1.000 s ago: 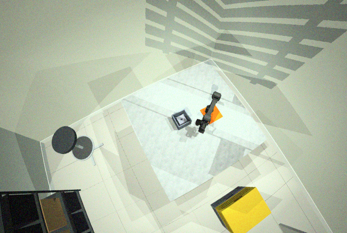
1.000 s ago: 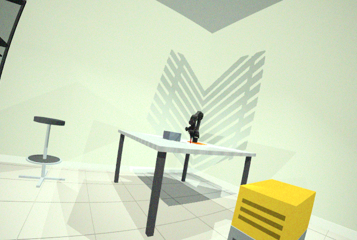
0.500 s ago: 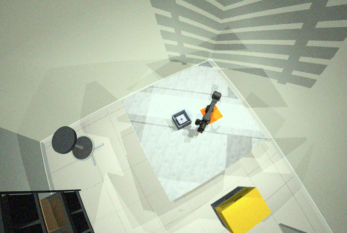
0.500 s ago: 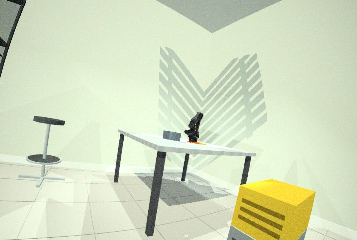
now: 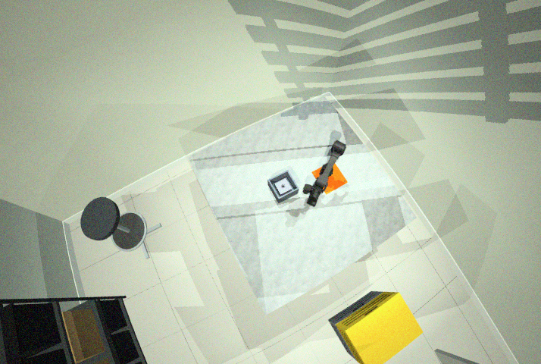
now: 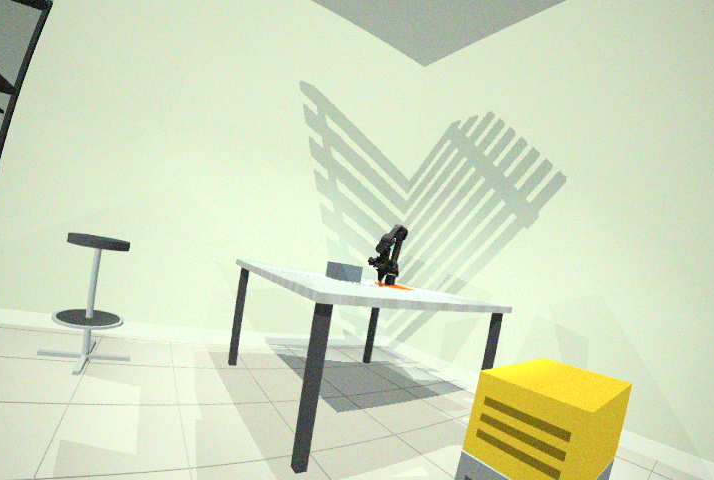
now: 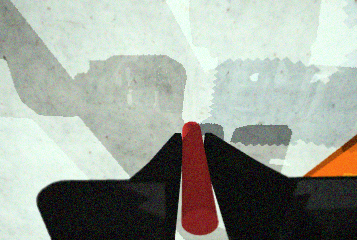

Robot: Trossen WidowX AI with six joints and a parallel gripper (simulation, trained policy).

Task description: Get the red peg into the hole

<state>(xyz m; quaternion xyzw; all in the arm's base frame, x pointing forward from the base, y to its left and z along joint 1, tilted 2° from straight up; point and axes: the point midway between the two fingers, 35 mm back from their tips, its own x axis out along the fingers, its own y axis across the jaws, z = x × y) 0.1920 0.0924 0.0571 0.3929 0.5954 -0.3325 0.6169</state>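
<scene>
Now: the red peg 20 mm above my gripper tip. Also, from my gripper tip: grey box (190 mm to the right, 130 mm ahead).
</scene>
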